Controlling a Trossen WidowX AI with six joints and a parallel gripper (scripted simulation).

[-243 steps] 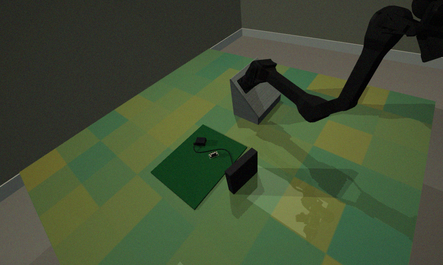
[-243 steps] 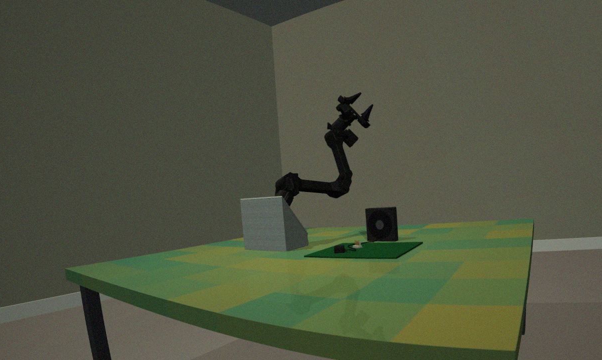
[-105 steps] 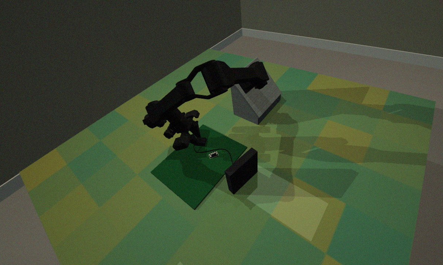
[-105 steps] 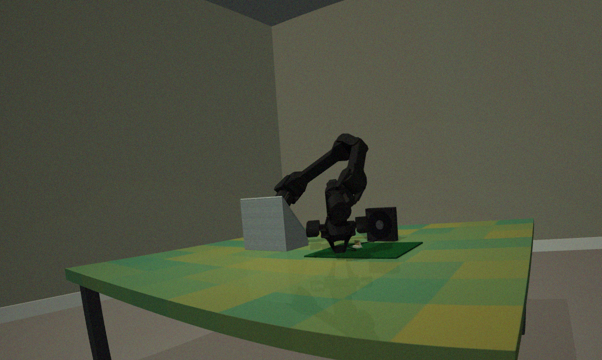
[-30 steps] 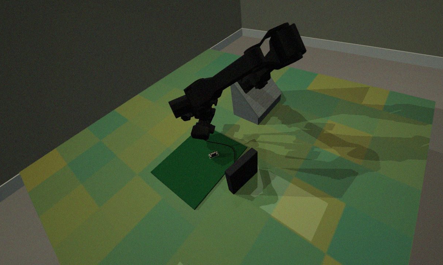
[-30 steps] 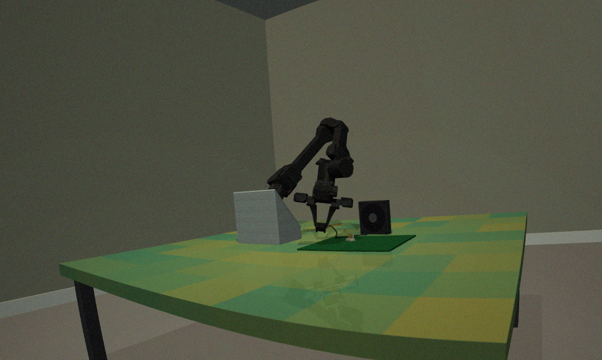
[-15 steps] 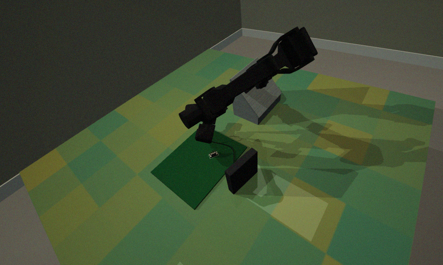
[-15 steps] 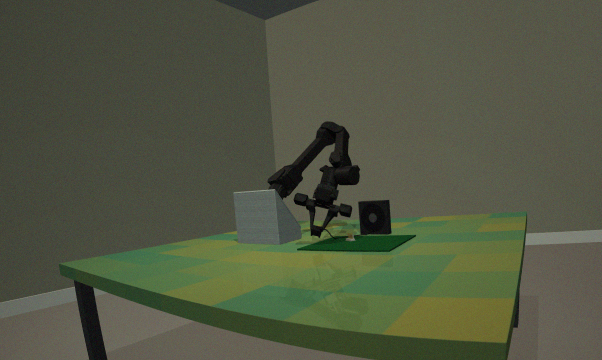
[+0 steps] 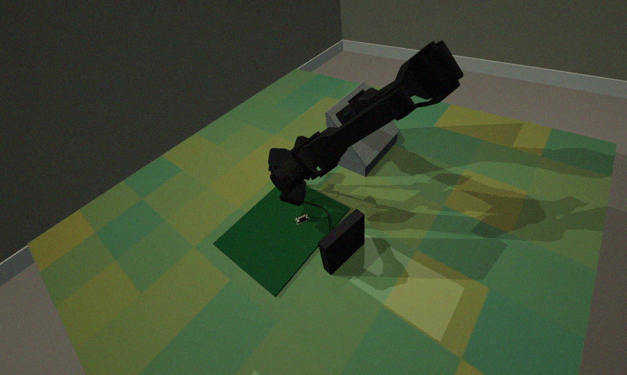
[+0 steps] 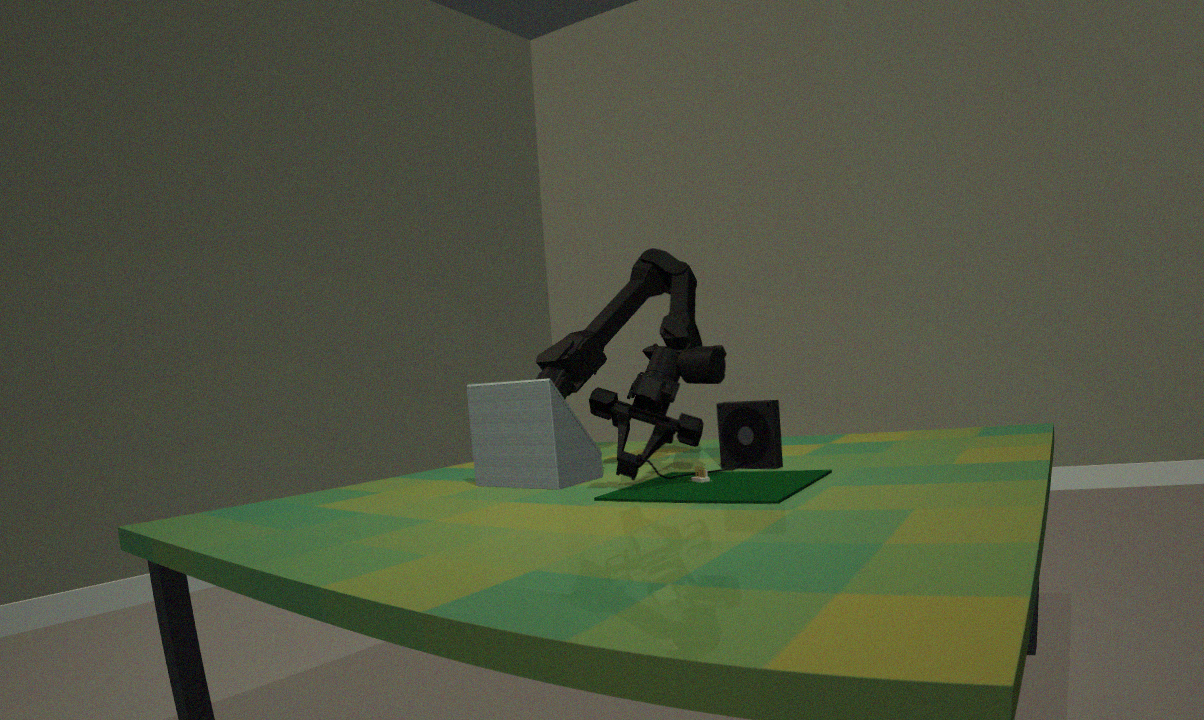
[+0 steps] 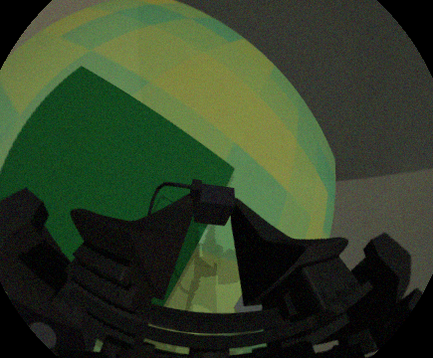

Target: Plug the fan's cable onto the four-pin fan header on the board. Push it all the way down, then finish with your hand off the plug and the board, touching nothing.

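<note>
Now: gripper tip 120 mm short of the dark green board, 60 mm to the right of it and 60 mm above it. The rest, counted from my gripper tip: black fan: 240 mm to the left, 90 mm ahead, 10 mm above; black plug: 10 mm to the left, 10 mm below.
</note>
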